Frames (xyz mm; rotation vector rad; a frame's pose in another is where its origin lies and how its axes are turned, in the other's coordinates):
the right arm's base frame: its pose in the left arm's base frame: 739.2 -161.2 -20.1 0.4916 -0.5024 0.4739
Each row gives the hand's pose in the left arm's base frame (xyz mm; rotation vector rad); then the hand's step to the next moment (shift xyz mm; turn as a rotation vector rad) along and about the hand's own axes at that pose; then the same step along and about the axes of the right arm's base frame.
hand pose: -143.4 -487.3 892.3 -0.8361 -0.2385 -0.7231
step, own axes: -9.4 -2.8 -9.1 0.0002 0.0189 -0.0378
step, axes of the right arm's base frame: -13.3 -0.4 -1.6 -0.0184 -0.0323 -0.0201
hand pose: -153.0 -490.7 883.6 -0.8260 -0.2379 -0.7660
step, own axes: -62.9 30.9 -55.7 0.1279 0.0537 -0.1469
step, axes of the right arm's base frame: -67.5 -8.1 -58.2 0.0049 -0.2018 -0.0084
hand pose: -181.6 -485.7 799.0 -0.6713 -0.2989 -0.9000
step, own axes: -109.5 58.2 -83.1 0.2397 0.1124 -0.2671
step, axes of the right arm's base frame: -83.8 -3.5 -123.5 0.0206 -0.3748 -0.0236
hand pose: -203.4 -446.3 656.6 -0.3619 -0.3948 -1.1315
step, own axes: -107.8 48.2 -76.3 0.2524 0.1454 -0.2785
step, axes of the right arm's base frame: -36.5 6.6 -135.6 0.0444 -0.3986 -0.0392
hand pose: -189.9 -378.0 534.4 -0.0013 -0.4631 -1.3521
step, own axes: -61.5 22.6 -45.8 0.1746 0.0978 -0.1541
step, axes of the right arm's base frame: 5.7 7.1 -79.4 0.0410 -0.2492 -0.0009
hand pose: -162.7 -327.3 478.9 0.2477 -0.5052 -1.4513
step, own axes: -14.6 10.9 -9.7 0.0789 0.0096 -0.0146
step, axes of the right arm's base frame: 11.5 1.9 -17.0 -0.0063 -0.0693 0.0412
